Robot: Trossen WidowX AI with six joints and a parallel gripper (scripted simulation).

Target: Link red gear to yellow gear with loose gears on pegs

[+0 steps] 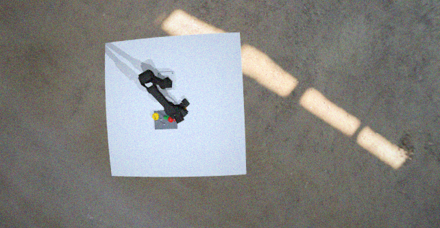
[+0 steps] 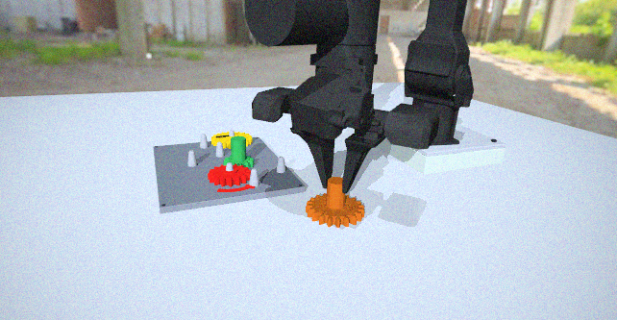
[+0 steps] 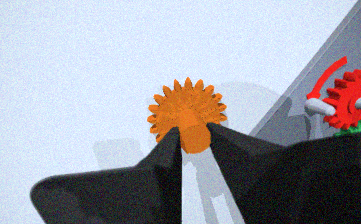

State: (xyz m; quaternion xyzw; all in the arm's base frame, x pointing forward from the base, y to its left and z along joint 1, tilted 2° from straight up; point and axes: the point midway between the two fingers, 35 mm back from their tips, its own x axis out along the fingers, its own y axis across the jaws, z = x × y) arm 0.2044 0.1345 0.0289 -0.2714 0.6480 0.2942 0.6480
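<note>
Now: gripper tip 90 mm short of the small green gear and 140 mm to the left of it. Also, from my gripper tip: red arrow: 100 mm ahead, 70 mm to the right, 20 mm below; then large orange gear: 10 mm below; then red gear: 110 mm ahead, 100 mm to the right, 10 mm below.
</note>
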